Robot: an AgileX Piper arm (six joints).
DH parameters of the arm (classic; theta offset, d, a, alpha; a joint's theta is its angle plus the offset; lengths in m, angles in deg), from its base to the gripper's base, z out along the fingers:
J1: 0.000 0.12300 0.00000 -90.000
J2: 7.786 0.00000 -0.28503 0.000
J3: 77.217 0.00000 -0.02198 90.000
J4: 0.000 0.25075 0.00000 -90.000
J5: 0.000 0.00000 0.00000 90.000
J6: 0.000 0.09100 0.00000 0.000
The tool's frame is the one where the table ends.
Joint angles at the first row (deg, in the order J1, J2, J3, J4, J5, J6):
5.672 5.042 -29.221 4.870 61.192 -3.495
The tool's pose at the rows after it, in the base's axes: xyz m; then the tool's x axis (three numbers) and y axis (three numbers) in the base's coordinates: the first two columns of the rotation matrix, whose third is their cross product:
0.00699 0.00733 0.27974 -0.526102 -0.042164 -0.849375 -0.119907 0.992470 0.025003
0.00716 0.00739 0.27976 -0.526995 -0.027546 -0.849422 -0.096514 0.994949 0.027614
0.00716 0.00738 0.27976 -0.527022 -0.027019 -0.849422 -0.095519 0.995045 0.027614
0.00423 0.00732 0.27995 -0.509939 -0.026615 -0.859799 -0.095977 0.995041 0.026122
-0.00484 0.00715 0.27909 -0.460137 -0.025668 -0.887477 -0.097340 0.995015 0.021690
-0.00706 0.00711 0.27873 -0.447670 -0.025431 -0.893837 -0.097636 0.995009 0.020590
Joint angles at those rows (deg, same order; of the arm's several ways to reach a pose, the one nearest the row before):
2.578 5.042 -29.221 5.042 61.192 -3.495
1.147 5.043 -29.221 5.213 61.191 -3.494
1.091 5.041 -29.222 5.211 61.193 -3.492
1.092 3.953 -29.222 5.211 61.135 -3.492
1.090 0.515 -29.048 5.213 61.135 -3.494
1.088 -0.344 -28.992 5.214 61.135 -3.495

